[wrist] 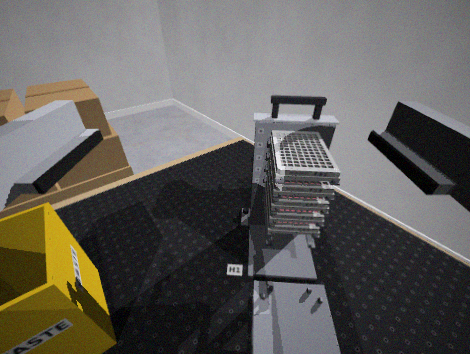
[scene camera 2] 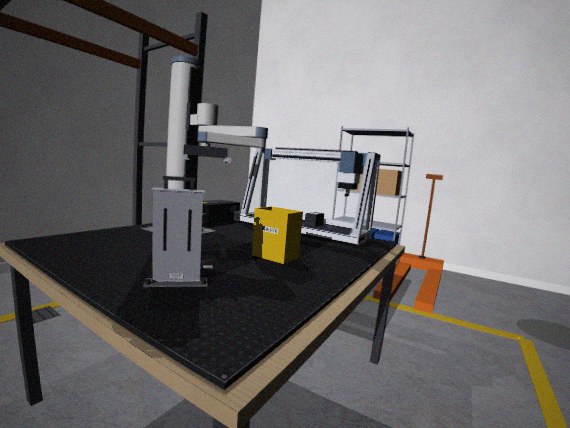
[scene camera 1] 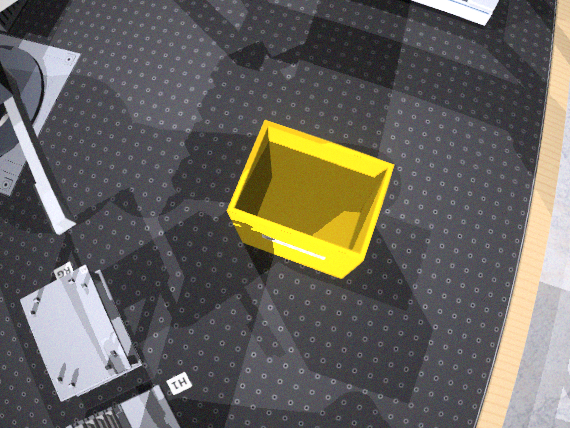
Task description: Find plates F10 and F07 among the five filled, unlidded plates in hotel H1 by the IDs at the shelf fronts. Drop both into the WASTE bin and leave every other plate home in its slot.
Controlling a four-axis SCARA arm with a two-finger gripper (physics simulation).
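Note:
My gripper is open and empty. In the wrist view its fingers stand wide apart, left and right of hotel H1, which stands farther off. In the wrist view several plates are stacked in the hotel's slots, with reddish rows at the fronts of some; their IDs are too small to read. Scene camera 2 shows the hotel's grey back, which hides the plates. The yellow WASTE bin stands upright and open-topped; no plate shows in its visible interior in scene camera 1.
A low grey stand with pegs is beside the hotel, with an RG tag near it. The H1 tag lies by the hotel. A gantry frame stands beyond the bin. Cardboard boxes are off the table.

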